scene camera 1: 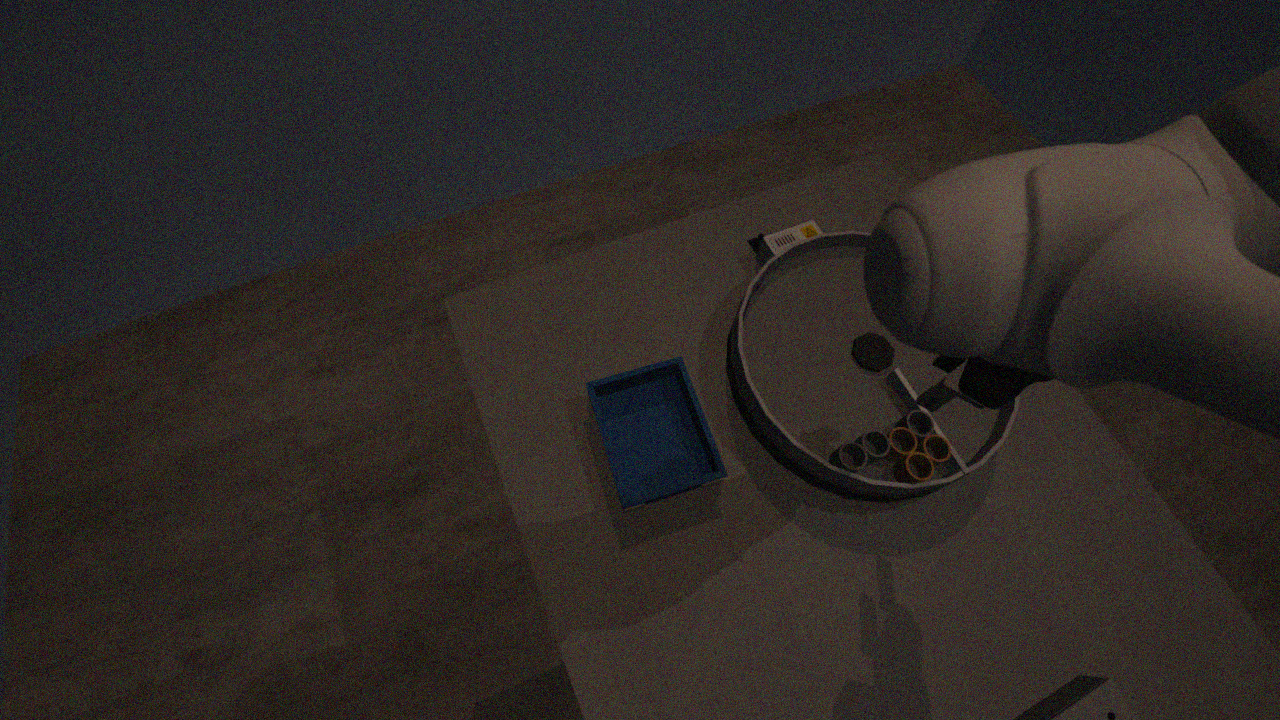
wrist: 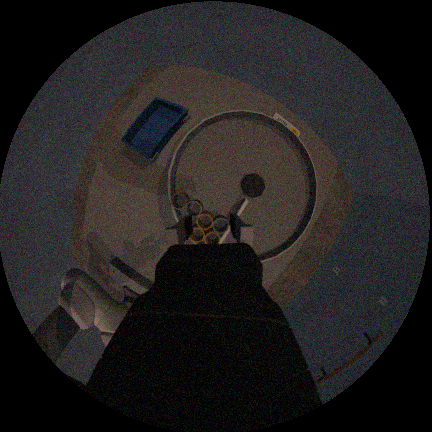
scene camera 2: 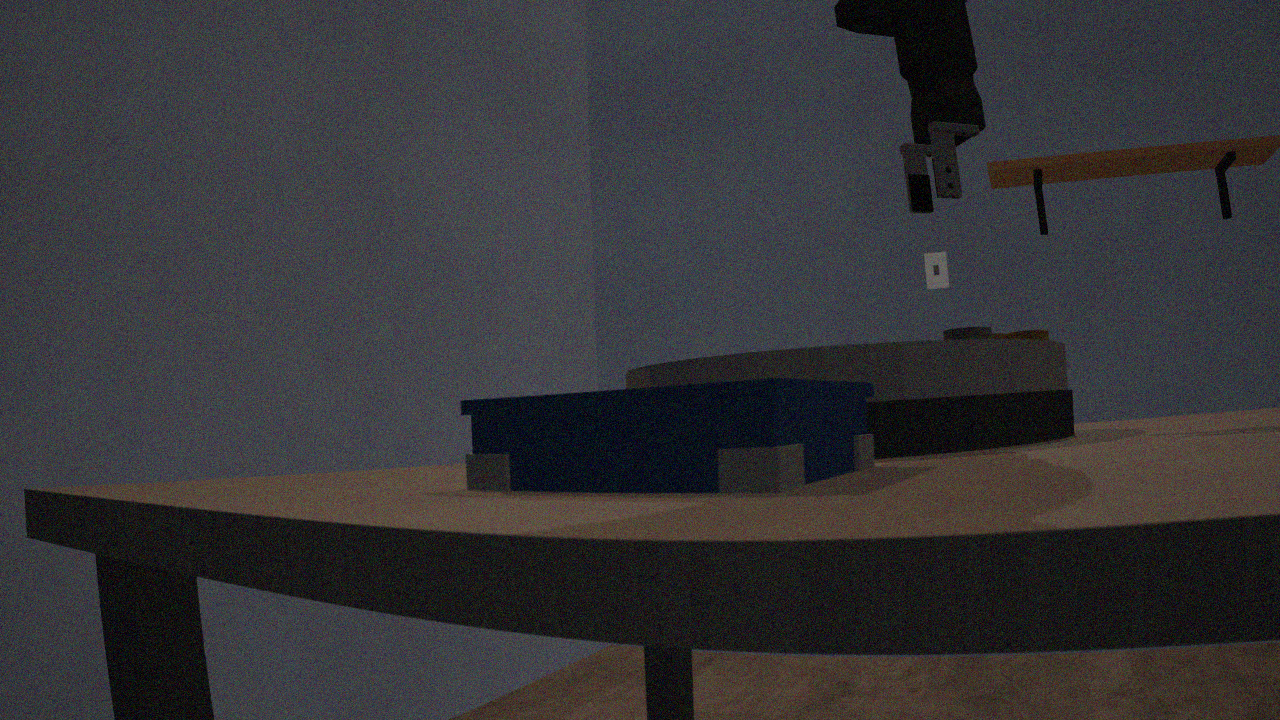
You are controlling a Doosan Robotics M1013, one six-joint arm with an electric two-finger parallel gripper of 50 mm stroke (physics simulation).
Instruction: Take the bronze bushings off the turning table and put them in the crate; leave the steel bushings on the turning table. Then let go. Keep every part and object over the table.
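Places are measured from the arm's base along level axes (x back, y right, z up), in millimetres.
Pixels of known places: gripper, fingertip midpoint: [scene camera 1: 933, 385] [wrist: 210, 221] [scene camera 2: 935, 204].
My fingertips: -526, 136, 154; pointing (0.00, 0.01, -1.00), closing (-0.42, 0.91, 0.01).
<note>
Ahead of a thing's pixels: the offset from my fingertips to its top centre, as dx, dy, dz. "pt": to the spot under its first point.
Three bronze bushings {+33, -5, -118} [scene camera 1: 902, 428] [wrist: 204, 213] stand upright in a tight cluster on the turning table [scene camera 1: 796, 349] [scene camera 2: 966, 371] [wrist: 240, 145], near its rim and beside a white bar. A steel bushing {+27, +33, -118} [scene camera 1: 920, 411] [wrist: 220, 216] stands against this cluster; two more steel bushings {+15, -39, -118} [scene camera 1: 875, 432] [wrist: 194, 200] stand in line to the crate side. Orange and grey bushing tops show above the rim in scene camera 2. The blue crate {-169, -271, -158} [scene camera 1: 656, 438] [scene camera 2: 617, 438] [wrist: 157, 125] looks empty. My gripper [scene camera 1: 939, 379] [scene camera 2: 934, 202] [wrist: 210, 221] is open and empty, high above the turning table; bushings show between its fingers in the wrist view.
The turning table has a raised rim, a dark round hub {-94, +74, -147} [scene camera 1: 872, 352] [wrist: 253, 185] and a white bar [scene camera 1: 957, 458] [wrist: 242, 206] from hub to rim. A label block {pt -325, +106, -150} [scene camera 1: 793, 237] [wrist: 286, 124] sits outside the rim. A wall shelf [scene camera 2: 1136, 161] shows behind.
</note>
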